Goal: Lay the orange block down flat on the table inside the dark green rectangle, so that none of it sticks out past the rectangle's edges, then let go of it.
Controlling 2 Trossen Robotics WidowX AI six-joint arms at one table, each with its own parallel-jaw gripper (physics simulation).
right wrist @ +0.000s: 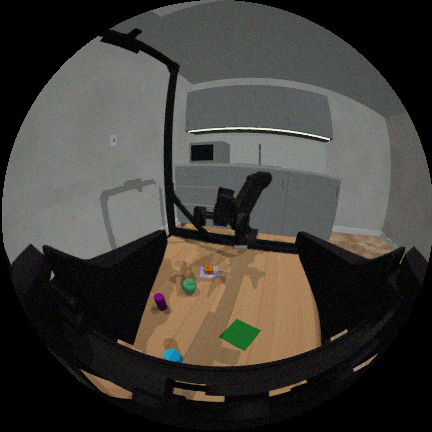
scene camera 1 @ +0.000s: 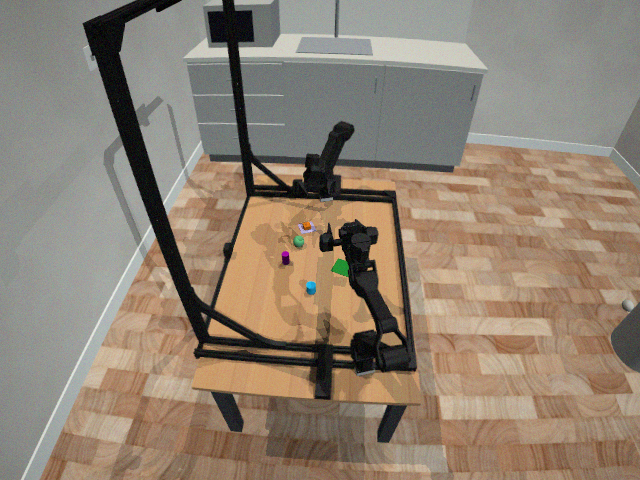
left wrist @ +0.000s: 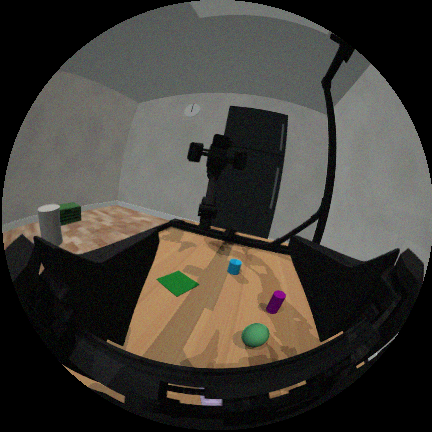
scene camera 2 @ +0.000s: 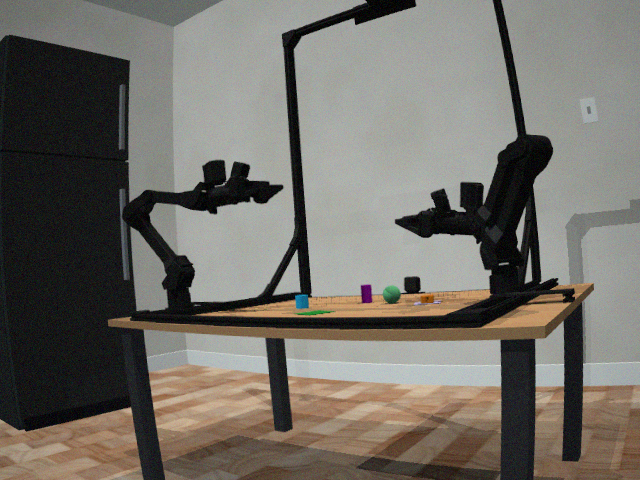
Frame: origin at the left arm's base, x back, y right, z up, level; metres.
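Where they show: left gripper, fingertip midpoint: (right wrist: 220, 224) (scene camera 1: 318, 195) (left wrist: 226, 239) (scene camera 2: 398, 220); right gripper, fingertip midpoint: (right wrist: 233, 237) (scene camera 1: 342, 221) (left wrist: 218, 148) (scene camera 2: 276, 185); left arm's base, origin of the base link: (right wrist: 239, 241) (scene camera 1: 325, 194) (scene camera 2: 505, 294); right arm's base, origin of the base link: (scene camera 1: 363, 363) (left wrist: 203, 227) (scene camera 2: 179, 308).
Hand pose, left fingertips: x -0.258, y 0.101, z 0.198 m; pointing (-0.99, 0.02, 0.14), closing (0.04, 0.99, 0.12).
Each offset is from my left fingertips to the top centre of the thing. "*": to the spot under its first point.
The small orange block {dx +0.053, dy +0.039, dz -0.198 m} (scene camera 1: 306, 225) (scene camera 2: 427, 298) (right wrist: 209, 269) rests on a pale lavender patch {* dx +0.029, dy +0.023, dz -0.216 m} (scene camera 1: 311, 230) (right wrist: 202, 274). It does not show clearly in the left wrist view. The dark green rectangle {* dx -0.222, dy -0.043, dz -0.216 m} (scene camera 1: 340, 267) (scene camera 2: 314, 312) (left wrist: 178, 283) (right wrist: 240, 334) lies flat, with no block on it; the right arm partly covers it in scene camera 1. My left gripper (scene camera 1: 316, 189) (scene camera 2: 397, 221) is open and empty, high above the table, near the block's side. My right gripper (scene camera 1: 350, 235) (scene camera 2: 277, 189) is open and empty, high above the table, toward the rectangle's side.
A green ball {dx -0.052, dy +0.098, dz -0.168 m} (scene camera 1: 298, 241) (scene camera 2: 391, 294) (left wrist: 255, 335) (right wrist: 189, 285) sits close to the orange block. A purple cylinder {dx -0.141, dy +0.171, dz -0.166 m} (scene camera 1: 285, 257) (scene camera 2: 366, 293) (left wrist: 276, 302) (right wrist: 160, 301) and a blue cylinder {dx -0.314, dy +0.102, dz -0.181 m} (scene camera 1: 310, 287) (scene camera 2: 301, 301) (left wrist: 234, 266) (right wrist: 173, 355) stand farther off. A black frame (scene camera 1: 404, 279) borders the table.
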